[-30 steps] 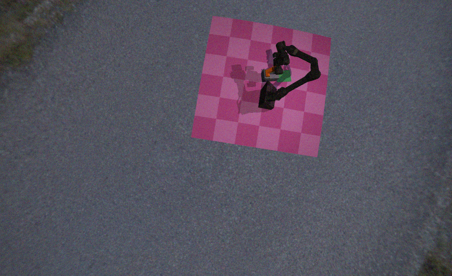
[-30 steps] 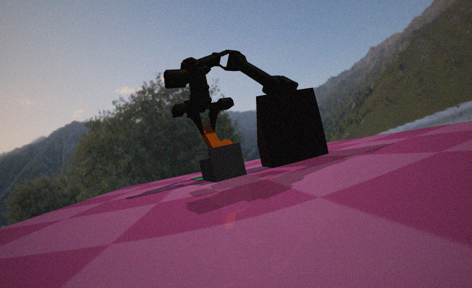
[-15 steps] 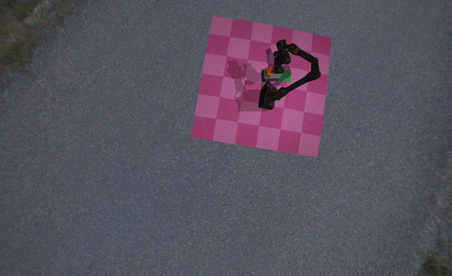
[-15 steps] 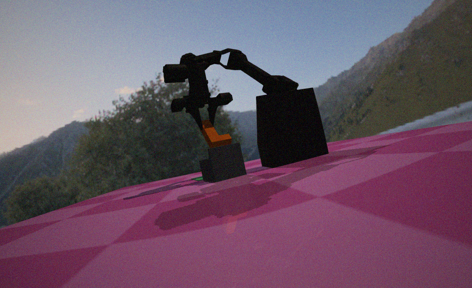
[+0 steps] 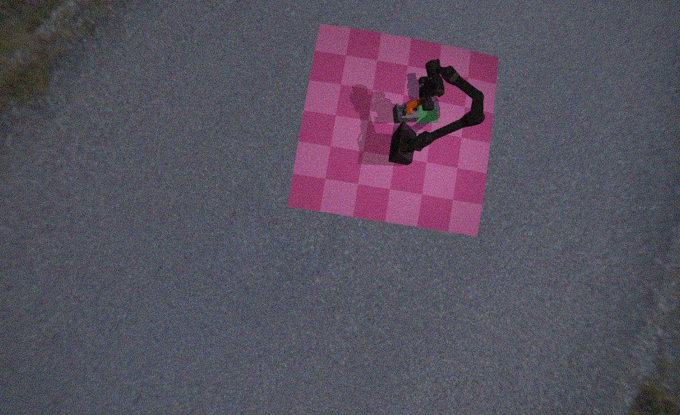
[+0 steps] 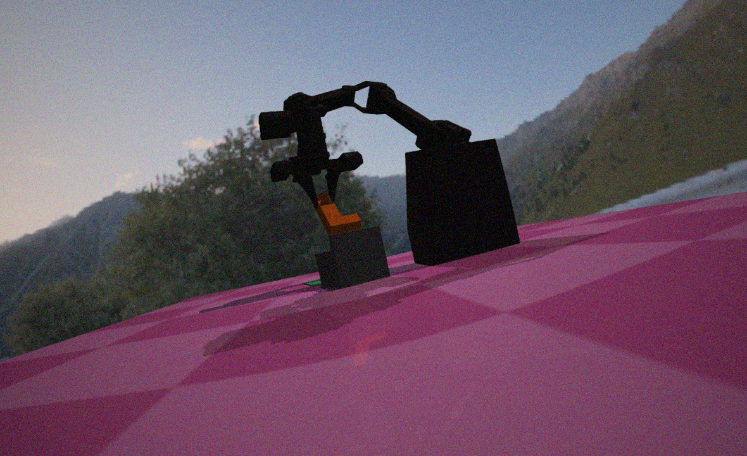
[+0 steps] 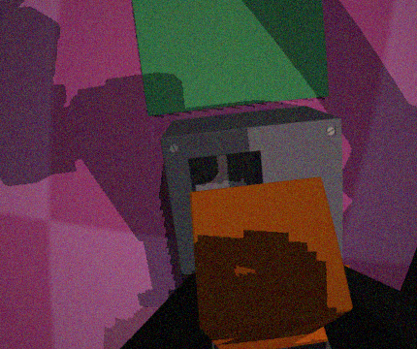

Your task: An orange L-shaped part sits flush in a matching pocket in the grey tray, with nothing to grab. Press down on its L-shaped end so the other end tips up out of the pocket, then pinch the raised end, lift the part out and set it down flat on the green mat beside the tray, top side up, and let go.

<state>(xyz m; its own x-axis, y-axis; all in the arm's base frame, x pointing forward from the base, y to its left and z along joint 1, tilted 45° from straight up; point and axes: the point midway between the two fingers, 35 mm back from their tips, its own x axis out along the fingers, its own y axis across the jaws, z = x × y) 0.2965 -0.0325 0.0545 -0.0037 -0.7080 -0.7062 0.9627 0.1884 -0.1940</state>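
My gripper tip is 20 mm short of the green mat, 110 mm to the left of it and 170 mm above it. Round my gripper tip: orange L-shaped part: 20 mm behind, 30 mm to the left, 30 mm below.
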